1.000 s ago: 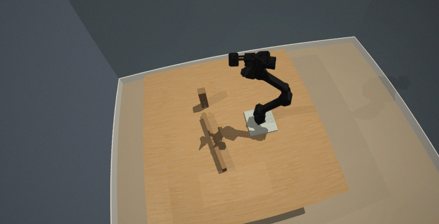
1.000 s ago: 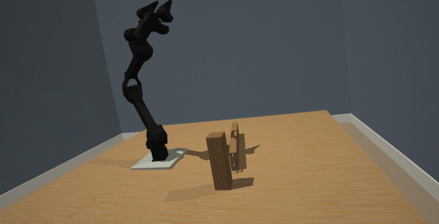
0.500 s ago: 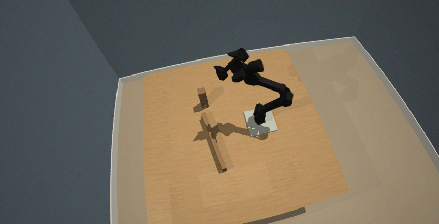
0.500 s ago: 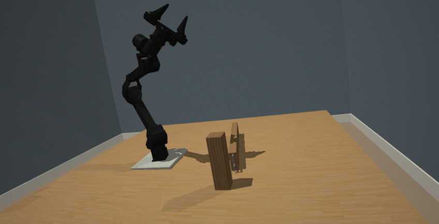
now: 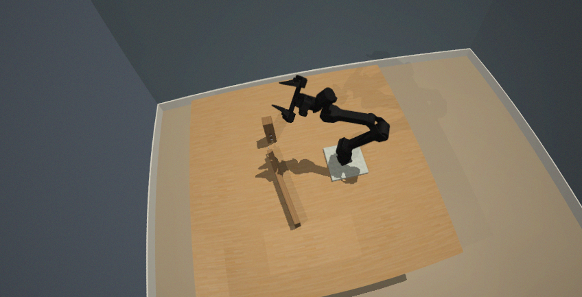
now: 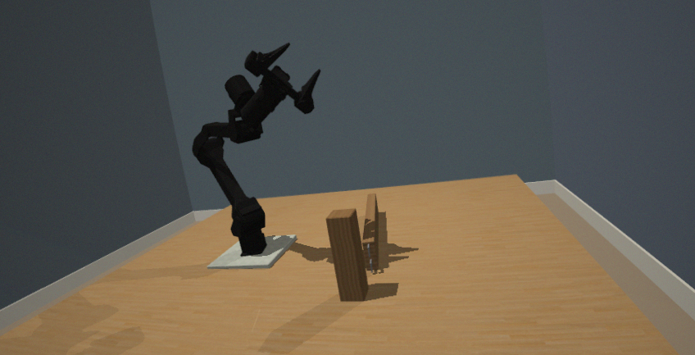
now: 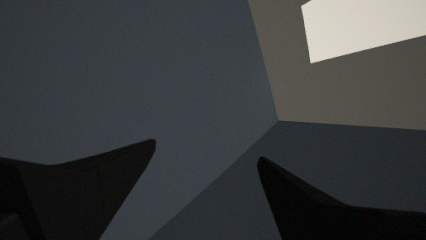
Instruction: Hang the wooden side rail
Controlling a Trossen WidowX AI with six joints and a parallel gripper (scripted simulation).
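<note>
Now: gripper tip 430 mm above the wooden headboard post, 140 mm to the left of it and 40 mm short of it.
</note>
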